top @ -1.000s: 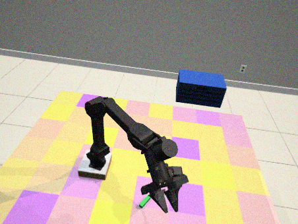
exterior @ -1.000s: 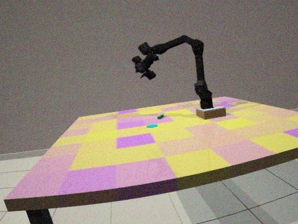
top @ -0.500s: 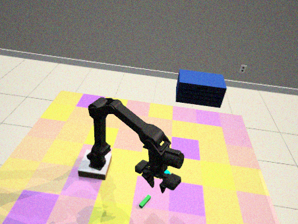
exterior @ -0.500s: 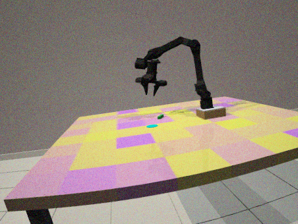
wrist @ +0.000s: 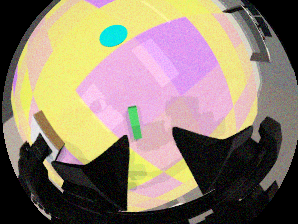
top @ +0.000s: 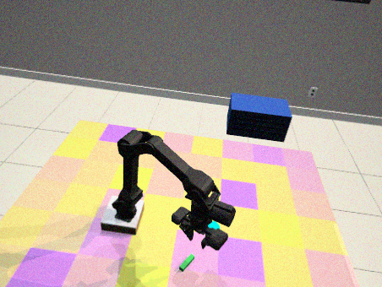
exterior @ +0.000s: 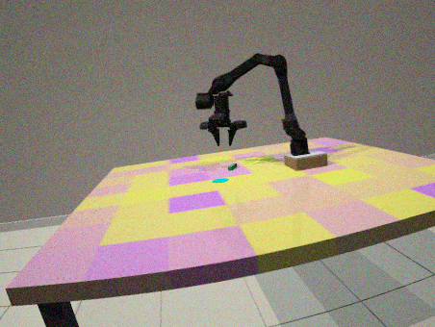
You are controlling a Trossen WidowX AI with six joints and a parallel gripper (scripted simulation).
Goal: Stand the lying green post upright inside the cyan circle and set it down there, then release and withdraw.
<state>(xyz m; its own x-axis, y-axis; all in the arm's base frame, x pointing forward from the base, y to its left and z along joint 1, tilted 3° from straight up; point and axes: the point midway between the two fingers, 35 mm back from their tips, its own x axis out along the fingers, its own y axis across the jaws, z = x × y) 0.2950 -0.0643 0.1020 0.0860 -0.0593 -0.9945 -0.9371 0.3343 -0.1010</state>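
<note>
My gripper tip is now 20 mm past the green post, 20 mm to the left of it and 90 mm above it. Also, from my gripper tip: cyan circle (20 mm ahead, 170 mm to the left, 100 mm below).
</note>
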